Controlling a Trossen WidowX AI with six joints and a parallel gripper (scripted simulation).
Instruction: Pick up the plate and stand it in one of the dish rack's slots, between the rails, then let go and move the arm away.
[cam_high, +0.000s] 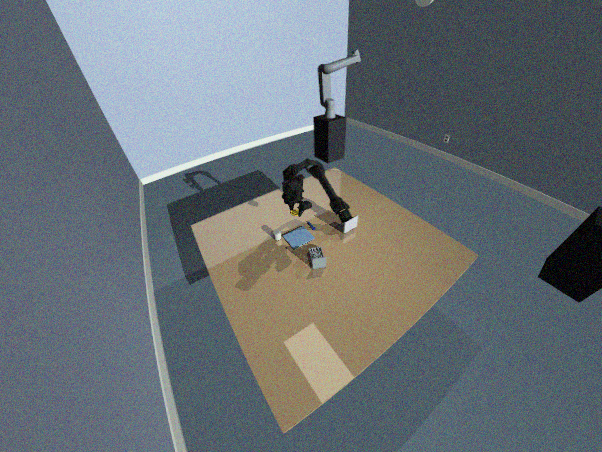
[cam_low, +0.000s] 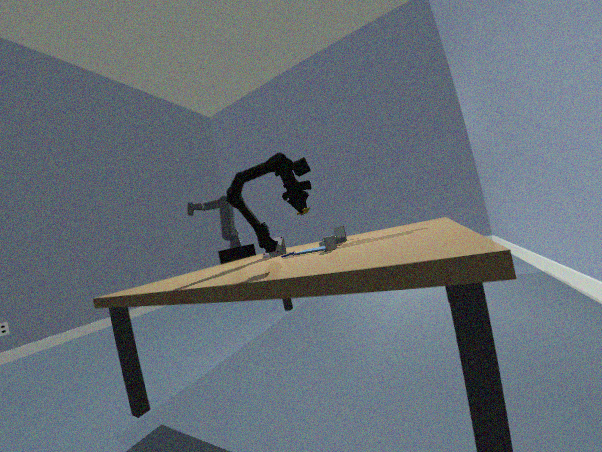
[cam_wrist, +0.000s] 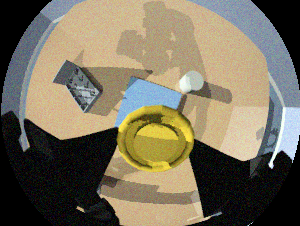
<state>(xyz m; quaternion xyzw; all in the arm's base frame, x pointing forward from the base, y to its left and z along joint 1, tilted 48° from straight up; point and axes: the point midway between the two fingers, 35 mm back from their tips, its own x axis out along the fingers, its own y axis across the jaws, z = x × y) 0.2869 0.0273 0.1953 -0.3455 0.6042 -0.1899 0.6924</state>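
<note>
The grey dish rack is 20 mm ahead of my gripper tip, 220 mm to the left of it and 140 mm below it. Also, from my gripper tip: white cup: 110 mm ahead, 50 mm to the right, 140 mm below; blue mat: 10 mm ahead, 20 mm to the left, 160 mm below; yellow plate: 10 mm above.
</note>
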